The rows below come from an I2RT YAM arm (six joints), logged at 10 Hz.
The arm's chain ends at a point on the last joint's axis. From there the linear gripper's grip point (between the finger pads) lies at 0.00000 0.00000 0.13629 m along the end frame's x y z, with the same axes.
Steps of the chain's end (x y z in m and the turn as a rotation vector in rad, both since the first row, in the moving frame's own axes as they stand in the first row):
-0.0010, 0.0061, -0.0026, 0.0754, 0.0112, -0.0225
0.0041, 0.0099, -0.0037, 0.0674, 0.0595, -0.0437
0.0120, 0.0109, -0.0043, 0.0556, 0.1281, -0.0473
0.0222, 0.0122, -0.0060, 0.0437, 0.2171, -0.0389
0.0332, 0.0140, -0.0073, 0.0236, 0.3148, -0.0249
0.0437, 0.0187, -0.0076, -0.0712, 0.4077, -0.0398
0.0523, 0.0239, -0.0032, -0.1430, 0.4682, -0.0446
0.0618, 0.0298, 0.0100, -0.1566, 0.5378, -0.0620
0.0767, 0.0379, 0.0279, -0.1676, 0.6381, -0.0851
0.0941, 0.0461, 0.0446, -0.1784, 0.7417, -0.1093
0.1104, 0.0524, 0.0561, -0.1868, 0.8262, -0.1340
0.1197, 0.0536, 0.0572, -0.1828, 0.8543, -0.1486
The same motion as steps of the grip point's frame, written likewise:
0.0004, -0.0042, -0.0030, 0.0754, 0.0112, -0.0225
0.0120, 0.0006, -0.0043, 0.0674, 0.0595, -0.0437
0.0292, 0.0029, -0.0056, 0.0556, 0.1281, -0.0473
0.0514, 0.0057, -0.0093, 0.0437, 0.2171, -0.0389
0.0754, 0.0103, -0.0140, 0.0236, 0.3148, -0.0249
0.0979, 0.0270, -0.0191, -0.0712, 0.4077, -0.0398
0.1140, 0.0412, -0.0192, -0.1430, 0.4682, -0.0446
0.1319, 0.0478, -0.0108, -0.1566, 0.5378, -0.0620
0.1583, 0.0555, -0.0007, -0.1676, 0.6381, -0.0851
0.1867, 0.0628, 0.0069, -0.1784, 0.7417, -0.1093
0.2113, 0.0678, 0.0101, -0.1868, 0.8262, -0.1340
0.2232, 0.0673, 0.0085, -0.1828, 0.8543, -0.1486

